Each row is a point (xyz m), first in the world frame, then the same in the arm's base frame.
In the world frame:
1: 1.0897 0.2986 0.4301
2: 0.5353 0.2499 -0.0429
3: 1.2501 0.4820 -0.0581
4: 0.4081 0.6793 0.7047
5: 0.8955 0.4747 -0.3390
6: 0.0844 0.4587 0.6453
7: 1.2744 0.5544 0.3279
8: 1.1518 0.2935 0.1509
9: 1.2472 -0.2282 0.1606
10: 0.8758 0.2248 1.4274
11: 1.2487 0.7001 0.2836
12: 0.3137 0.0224 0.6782
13: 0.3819 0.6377 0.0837
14: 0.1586 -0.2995 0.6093
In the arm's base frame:
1: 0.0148 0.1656 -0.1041
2: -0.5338 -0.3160 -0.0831
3: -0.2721 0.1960 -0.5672
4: -0.4575 0.2567 0.5693
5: -0.6256 -0.0847 -0.5370
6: -0.5423 -0.0927 0.7358
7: -0.0903 0.4152 -0.2956
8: -0.0995 0.0818 -0.3526
9: 0.2773 -0.2841 -0.4263
10: 0.4837 0.3955 0.7752
11: -0.2178 0.5016 -0.3064
12: -0.1276 -0.3193 0.5920
13: -0.7880 -0.0304 0.1261
14: -0.0592 -0.6741 0.6349

